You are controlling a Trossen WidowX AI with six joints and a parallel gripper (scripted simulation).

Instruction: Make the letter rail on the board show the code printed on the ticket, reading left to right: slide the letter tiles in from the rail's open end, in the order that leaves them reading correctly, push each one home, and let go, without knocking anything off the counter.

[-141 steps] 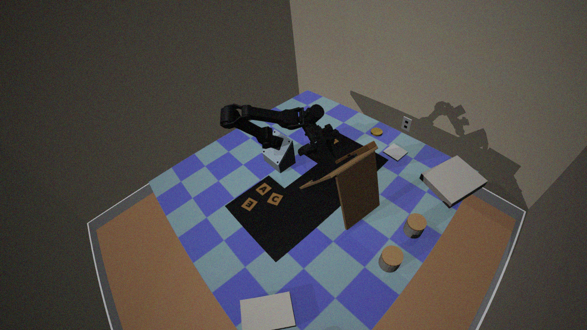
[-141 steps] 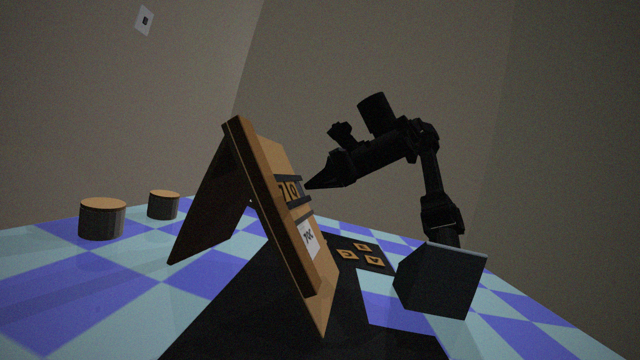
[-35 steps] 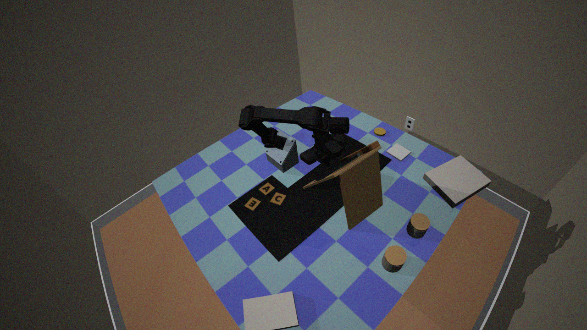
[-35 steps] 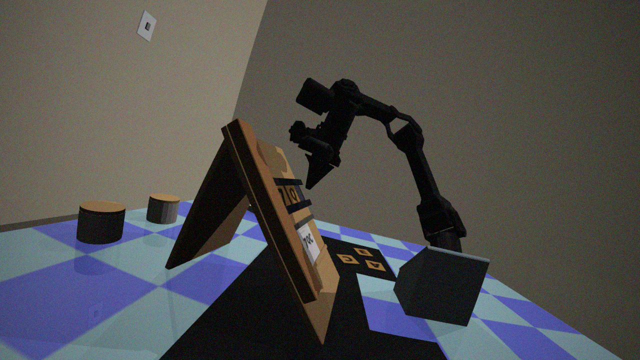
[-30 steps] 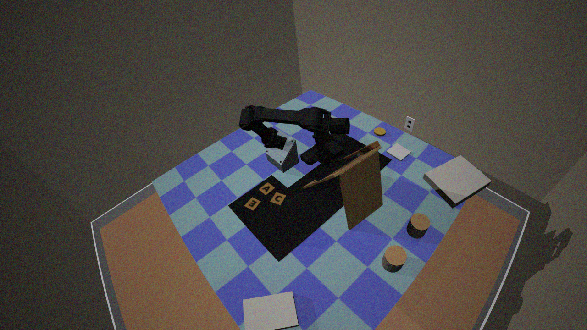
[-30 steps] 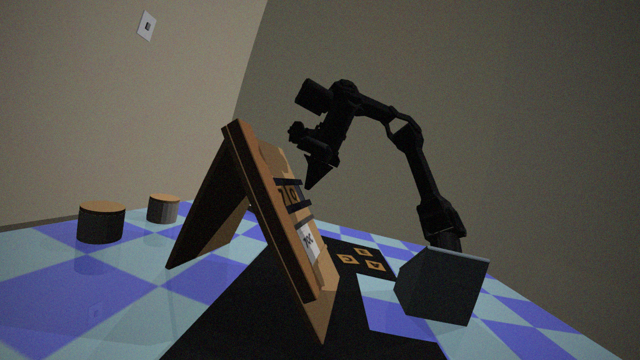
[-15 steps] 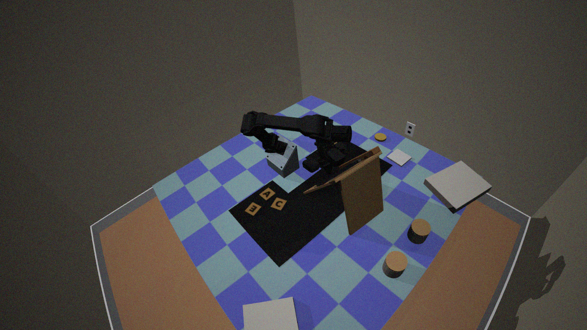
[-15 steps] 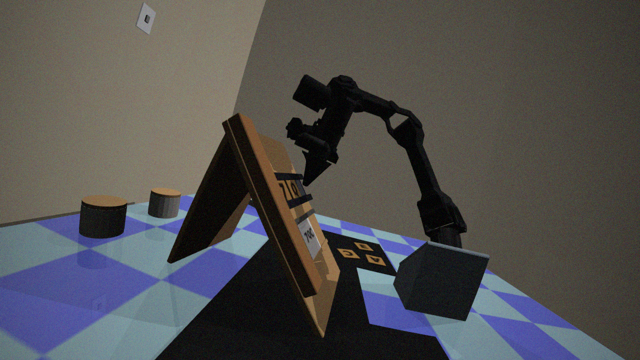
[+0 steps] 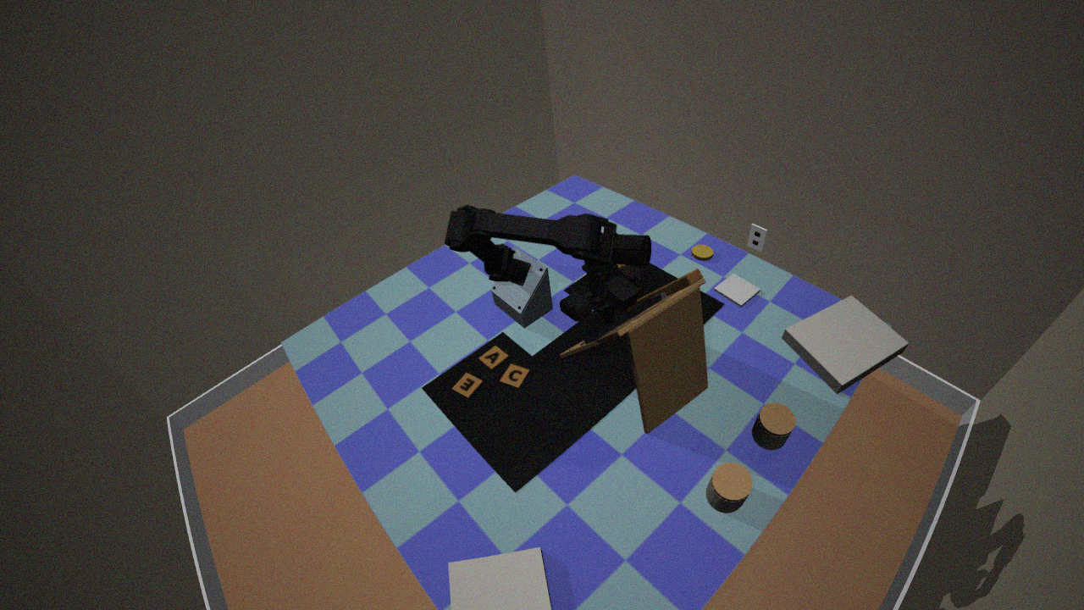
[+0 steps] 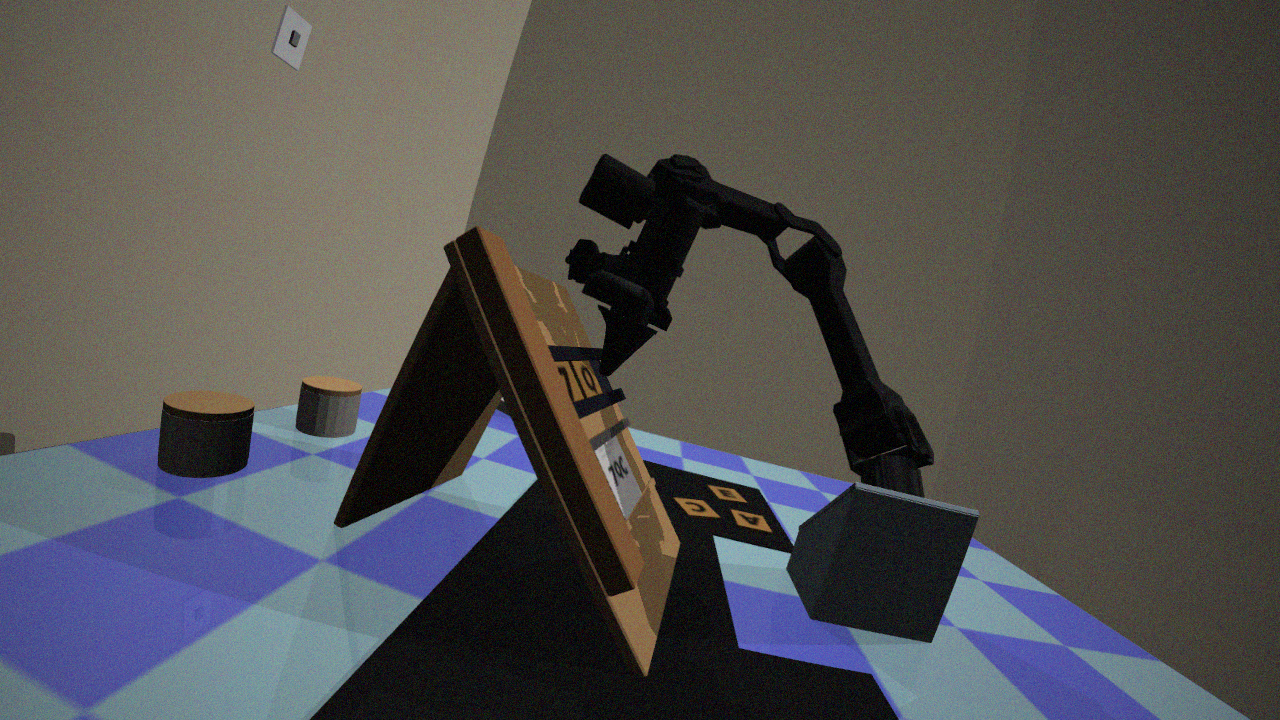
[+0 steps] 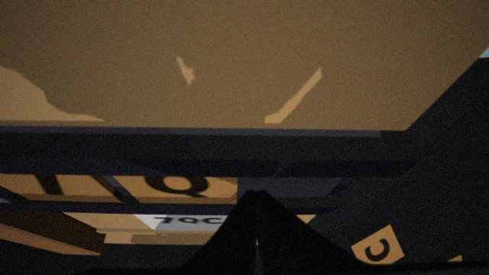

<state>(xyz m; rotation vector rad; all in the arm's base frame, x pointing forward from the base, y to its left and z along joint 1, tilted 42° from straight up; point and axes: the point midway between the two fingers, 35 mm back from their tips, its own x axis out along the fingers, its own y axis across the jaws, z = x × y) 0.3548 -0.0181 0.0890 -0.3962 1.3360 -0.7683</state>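
My gripper tip is now 30 mm to the right of the q tile, 20 mm short of it and 10 mm above it. Round my gripper tip: white ticket: 90 mm below, 60 mm to the left, 40 mm behind; then black mat: 190 mm below, 150 mm behind, 50 mm to the left; then small white plate: 470 mm to the left, 180 mm below, 140 mm ahead.
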